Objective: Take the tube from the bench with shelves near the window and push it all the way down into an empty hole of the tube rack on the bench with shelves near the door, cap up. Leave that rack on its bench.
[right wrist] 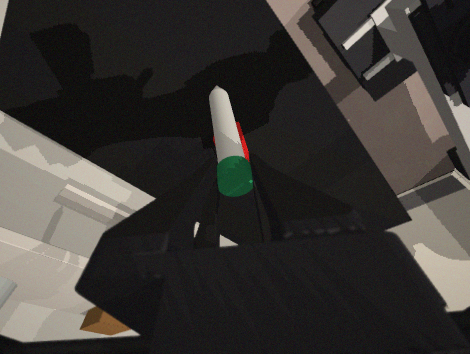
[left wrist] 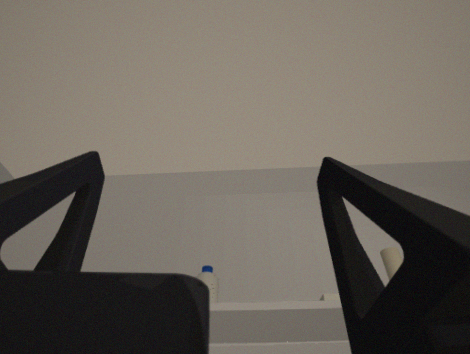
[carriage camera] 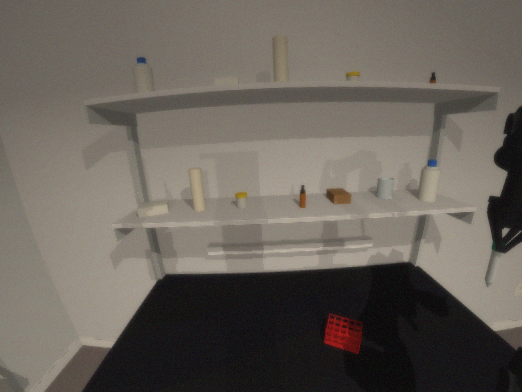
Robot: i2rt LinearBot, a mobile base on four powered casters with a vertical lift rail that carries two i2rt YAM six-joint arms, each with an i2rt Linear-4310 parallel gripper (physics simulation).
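Frame: origin at the left arm's base, x ahead, y left, z up, level; millimetres.
Seen in the pictures: left gripper, fingertip midpoint: [left wrist: 212,166]; right gripper, fingertip midpoint: [right wrist: 233,164] [carriage camera: 499,249].
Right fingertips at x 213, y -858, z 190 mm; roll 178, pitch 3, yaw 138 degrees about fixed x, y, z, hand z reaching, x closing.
Note:
Pixels of each thing's top centre, then the offset from my right fingertips to it. "spot": a spot on its surface instead. Level surfaces: height alone.
- green cap, middle of its top: [right wrist: 217,179] [carriage camera: 501,241] dx +4, dy -8, dz +15 mm
- red tube rack, middle of its top: [right wrist: 232,153] [carriage camera: 344,325] dx +243, dy +192, dz -439 mm
- black bench top, its level: dz -512 mm
- lower shelf, its level: dz -56 mm
- cream cylinder, surface spot: [carriage camera: 197,190] spot: dx +542, dy +718, dz +35 mm
- amber bottle, surface spot: [carriage camera: 303,198] spot: dx +499, dy +289, dz -15 mm
- brown box, surface spot: [carriage camera: 339,196] spot: dx +514, dy +127, dz -22 mm
- mug, surface spot: [carriage camera: 385,188] spot: dx +531, dy -103, dz -5 mm
- blue-capped bottle, surface spot: [carriage camera: 429,184] spot: dx +454, dy -262, dz +22 mm
A tube with a white body and green cap [carriage camera: 492,269] [right wrist: 226,122] hangs cap up, slightly tilted, at the right edge of the carriage view. My right gripper [carriage camera: 495,246] [right wrist: 233,164] is shut on it at the cap and holds it in the air. The red tube rack [carriage camera: 343,333] [right wrist: 243,141] stands on the black bench top [carriage camera: 215,330] [right wrist: 150,30]. In the carriage view it is left of and below the tube; in the right wrist view the tube hides most of it. No tube shows in its holes. My left gripper [left wrist: 212,166] is open and empty, in front of the wall.
Behind the bench, a lower shelf [carriage camera: 270,217] carries a cream cylinder [carriage camera: 197,190], an amber bottle [carriage camera: 303,198], a brown box [carriage camera: 339,196], a mug [carriage camera: 385,188] and a blue-capped bottle [carriage camera: 429,184]. An upper shelf [carriage camera: 300,92] holds more bottles. A rail [carriage camera: 290,247] runs along the wall below them.

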